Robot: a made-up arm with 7 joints. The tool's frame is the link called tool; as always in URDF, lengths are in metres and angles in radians. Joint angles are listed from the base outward. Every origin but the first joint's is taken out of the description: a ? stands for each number. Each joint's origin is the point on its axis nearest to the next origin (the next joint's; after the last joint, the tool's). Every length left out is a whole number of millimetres.
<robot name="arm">
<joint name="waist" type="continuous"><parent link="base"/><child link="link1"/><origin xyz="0.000 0.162 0.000" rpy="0.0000 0.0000 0.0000"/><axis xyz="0 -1 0"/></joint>
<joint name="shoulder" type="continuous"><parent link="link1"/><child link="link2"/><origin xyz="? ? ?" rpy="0.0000 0.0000 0.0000"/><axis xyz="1 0 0"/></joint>
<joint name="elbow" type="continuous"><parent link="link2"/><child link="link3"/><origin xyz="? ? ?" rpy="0.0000 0.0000 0.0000"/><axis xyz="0 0 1"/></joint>
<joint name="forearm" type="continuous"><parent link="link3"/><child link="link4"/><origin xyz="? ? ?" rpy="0.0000 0.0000 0.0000"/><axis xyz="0 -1 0"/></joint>
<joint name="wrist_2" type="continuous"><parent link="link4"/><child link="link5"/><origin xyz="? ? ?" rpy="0.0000 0.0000 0.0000"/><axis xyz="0 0 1"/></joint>
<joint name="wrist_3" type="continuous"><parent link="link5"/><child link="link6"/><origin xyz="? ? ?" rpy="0.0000 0.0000 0.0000"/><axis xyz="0 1 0"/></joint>
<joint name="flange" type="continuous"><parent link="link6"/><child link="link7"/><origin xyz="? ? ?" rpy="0.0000 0.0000 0.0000"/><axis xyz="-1 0 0"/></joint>
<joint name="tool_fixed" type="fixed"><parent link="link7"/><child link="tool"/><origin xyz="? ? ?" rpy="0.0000 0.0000 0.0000"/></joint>
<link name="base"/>
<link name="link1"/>
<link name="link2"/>
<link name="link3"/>
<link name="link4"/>
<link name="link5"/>
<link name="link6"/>
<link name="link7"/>
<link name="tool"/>
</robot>
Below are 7 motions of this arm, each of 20 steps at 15 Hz.
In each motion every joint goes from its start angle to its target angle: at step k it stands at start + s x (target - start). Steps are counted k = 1, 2, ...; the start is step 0. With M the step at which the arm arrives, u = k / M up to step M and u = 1 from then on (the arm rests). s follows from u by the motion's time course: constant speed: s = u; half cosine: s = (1 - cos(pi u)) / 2; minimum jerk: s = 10 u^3 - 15 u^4 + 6 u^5.
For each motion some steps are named. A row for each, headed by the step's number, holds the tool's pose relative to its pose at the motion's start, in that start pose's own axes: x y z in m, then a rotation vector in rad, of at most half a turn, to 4 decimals.
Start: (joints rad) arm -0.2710 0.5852 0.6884 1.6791 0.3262 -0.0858 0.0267
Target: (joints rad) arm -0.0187 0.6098 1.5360 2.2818 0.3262 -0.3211 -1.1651
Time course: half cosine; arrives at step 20
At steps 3, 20:
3: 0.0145 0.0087 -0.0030 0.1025 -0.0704 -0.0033
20: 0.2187 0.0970 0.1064 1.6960 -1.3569 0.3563

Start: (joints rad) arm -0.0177 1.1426 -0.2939 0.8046 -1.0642 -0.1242 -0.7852
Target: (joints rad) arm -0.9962 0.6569 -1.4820 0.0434 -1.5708 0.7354 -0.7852
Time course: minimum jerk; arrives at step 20
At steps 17, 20:
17: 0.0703 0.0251 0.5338 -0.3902 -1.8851 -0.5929
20: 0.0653 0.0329 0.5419 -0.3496 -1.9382 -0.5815

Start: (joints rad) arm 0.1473 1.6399 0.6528 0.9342 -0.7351 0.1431 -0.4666
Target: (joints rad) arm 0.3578 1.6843 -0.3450 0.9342 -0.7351 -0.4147 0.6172
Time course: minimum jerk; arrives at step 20
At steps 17, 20:
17: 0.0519 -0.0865 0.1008 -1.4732 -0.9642 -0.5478
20: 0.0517 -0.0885 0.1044 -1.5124 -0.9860 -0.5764

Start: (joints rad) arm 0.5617 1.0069 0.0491 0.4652 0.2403 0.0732 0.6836
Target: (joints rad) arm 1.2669 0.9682 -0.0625 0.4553 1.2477 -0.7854 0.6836
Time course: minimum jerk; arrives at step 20
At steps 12, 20:
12: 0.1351 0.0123 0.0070 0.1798 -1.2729 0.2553
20: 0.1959 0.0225 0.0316 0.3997 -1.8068 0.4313

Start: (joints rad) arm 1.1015 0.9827 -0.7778 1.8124 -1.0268 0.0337 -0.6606
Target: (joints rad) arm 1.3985 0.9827 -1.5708 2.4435 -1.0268 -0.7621 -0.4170
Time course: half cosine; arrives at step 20
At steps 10, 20:
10: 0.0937 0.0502 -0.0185 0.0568 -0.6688 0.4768
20: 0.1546 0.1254 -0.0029 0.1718 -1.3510 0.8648

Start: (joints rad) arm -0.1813 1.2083 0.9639 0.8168 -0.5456 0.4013 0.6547
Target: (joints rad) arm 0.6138 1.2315 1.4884 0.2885 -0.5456 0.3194 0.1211
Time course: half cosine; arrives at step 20
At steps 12, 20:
12: -0.0655 0.0170 -0.0230 0.2314 -0.0576 0.8507
20: -0.0638 -0.0106 -0.0458 0.2214 -0.0463 1.2905

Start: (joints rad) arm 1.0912 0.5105 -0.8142 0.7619 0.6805 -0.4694 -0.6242
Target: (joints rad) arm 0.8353 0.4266 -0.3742 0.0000 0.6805 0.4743 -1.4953
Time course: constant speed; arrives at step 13
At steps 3, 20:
3: -0.0432 0.0396 0.0119 0.3531 0.3014 -0.2176
20: -0.1579 0.1671 0.1519 1.1958 1.2598 -1.3137

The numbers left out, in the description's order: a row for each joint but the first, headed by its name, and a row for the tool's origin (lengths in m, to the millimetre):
shoulder: 0.000 0.000 0.000
elbow: 0.000 0.000 -0.266
forearm: 0.000 0.000 0.000
wrist_2: 0.000 0.000 -0.269
wrist_3: 0.000 0.000 0.000
flange: 0.000 0.000 0.000
tool: 0.000 0.000 0.000

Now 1 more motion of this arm.
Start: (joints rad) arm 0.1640 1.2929 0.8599 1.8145 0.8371 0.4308 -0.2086
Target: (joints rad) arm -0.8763 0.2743 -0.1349 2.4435 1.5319 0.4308 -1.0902
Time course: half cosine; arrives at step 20
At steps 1, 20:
1: -0.0033 -0.0023 0.0007 -0.0042 0.0109 0.0043
20: -0.0806 -0.2008 0.3691 -0.0616 2.1182 0.7059

